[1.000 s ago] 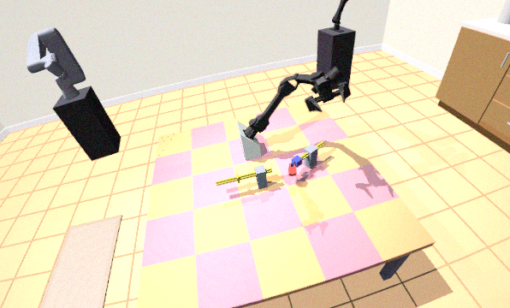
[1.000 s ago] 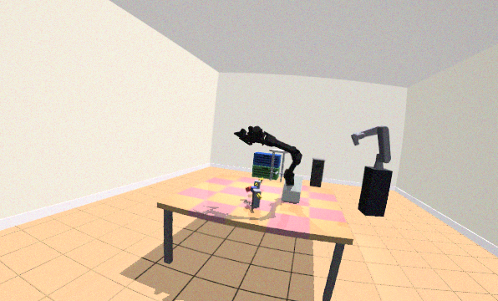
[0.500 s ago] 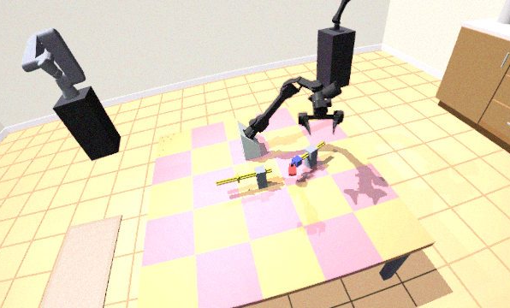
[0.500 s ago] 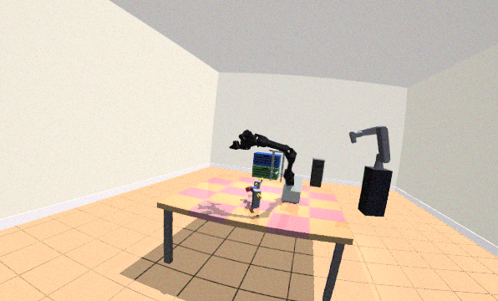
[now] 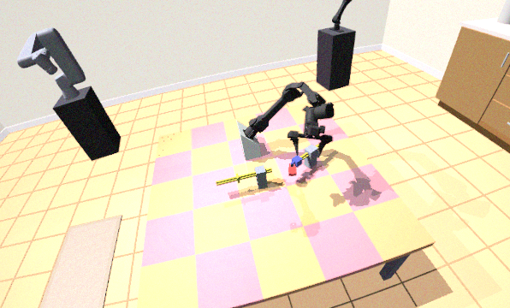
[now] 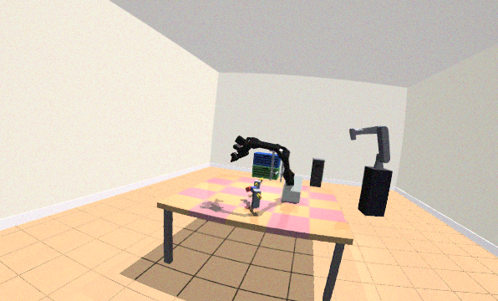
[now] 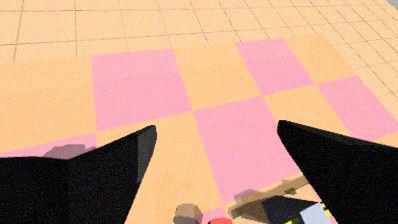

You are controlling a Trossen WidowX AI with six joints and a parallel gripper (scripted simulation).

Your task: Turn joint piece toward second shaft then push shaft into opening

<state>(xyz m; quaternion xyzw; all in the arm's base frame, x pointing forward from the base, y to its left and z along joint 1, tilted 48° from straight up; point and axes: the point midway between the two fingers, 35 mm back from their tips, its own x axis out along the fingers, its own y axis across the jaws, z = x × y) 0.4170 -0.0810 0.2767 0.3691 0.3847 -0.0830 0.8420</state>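
My gripper tip is 22 cm above the dark red joint piece and 14 cm past it.
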